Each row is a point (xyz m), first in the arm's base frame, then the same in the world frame.
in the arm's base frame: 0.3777 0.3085 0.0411
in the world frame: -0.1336 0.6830 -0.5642
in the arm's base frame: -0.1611 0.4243 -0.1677
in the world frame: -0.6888 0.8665 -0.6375
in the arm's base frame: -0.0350 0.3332 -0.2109
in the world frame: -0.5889 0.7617 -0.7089
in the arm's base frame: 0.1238 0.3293 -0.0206
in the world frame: -0.3904 0.7353 -0.5627
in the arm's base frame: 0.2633 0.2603 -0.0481
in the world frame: -0.2711 0.6505 -0.6224
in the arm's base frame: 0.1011 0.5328 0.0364
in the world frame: -0.3738 0.9390 -0.5043
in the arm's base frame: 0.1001 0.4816 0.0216
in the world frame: -0.3846 0.8886 -0.5178
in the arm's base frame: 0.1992 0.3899 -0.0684
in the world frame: -0.3221 0.7873 -0.6281
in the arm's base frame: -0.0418 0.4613 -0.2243
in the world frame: -0.5832 0.8899 -0.7217
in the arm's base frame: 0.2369 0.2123 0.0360
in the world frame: -0.2820 0.6046 -0.5339
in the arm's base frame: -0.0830 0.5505 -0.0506
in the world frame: -0.5700 0.9803 -0.5443
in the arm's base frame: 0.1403 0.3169 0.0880
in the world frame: -0.3497 0.7191 -0.4612
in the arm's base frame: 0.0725 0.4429 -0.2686
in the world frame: -0.4861 0.8587 -0.7922
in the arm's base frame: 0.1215 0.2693 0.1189
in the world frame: -0.3661 0.6735 -0.4261
